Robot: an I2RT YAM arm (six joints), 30 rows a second.
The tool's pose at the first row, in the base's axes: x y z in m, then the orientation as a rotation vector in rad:
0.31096 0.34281 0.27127 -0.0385 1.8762 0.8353
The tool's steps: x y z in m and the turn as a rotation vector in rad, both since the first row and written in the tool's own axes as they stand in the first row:
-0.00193 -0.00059 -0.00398 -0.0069 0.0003 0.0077
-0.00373 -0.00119 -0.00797 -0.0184 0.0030 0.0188
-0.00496 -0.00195 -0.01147 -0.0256 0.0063 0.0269
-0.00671 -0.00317 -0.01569 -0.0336 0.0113 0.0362
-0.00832 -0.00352 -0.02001 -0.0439 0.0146 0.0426
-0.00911 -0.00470 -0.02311 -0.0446 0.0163 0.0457
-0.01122 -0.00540 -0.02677 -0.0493 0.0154 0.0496
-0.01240 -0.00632 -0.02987 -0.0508 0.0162 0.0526
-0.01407 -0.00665 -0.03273 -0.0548 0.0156 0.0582
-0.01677 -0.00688 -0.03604 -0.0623 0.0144 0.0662
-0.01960 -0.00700 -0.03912 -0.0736 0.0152 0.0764
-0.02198 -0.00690 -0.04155 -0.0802 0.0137 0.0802
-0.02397 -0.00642 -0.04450 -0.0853 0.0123 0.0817
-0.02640 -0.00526 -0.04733 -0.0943 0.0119 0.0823
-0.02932 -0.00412 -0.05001 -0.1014 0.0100 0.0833
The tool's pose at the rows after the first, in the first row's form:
0.30891 0.33949 0.27343 -0.0357 1.8749 0.8471
0.30679 0.33619 0.27547 -0.0336 1.8743 0.8658
0.30486 0.33324 0.27686 -0.0319 1.8756 0.8786
0.30278 0.32937 0.27859 -0.0303 1.8783 0.8931
0.30022 0.32614 0.28069 -0.0321 1.8780 0.9076
0.29857 0.32324 0.28140 -0.0303 1.8797 0.9106
0.29690 0.31995 0.28358 -0.0292 1.8774 0.9176
0.29533 0.31712 0.28475 -0.0276 1.8779 0.9212
0.29395 0.31471 0.28658 -0.0246 1.8764 0.9287
0.29265 0.31178 0.28941 -0.0212 1.8731 0.9410
0.29155 0.30901 0.29235 -0.0190 1.8703 0.9588
0.29068 0.30693 0.29490 -0.0189 1.8665 0.9673
0.28907 0.30497 0.29744 -0.0201 1.8631 0.9729
0.28749 0.30345 0.30067 -0.0250 1.8588 0.9817
0.28627 0.30183 0.30426 -0.0277 1.8539 0.9887

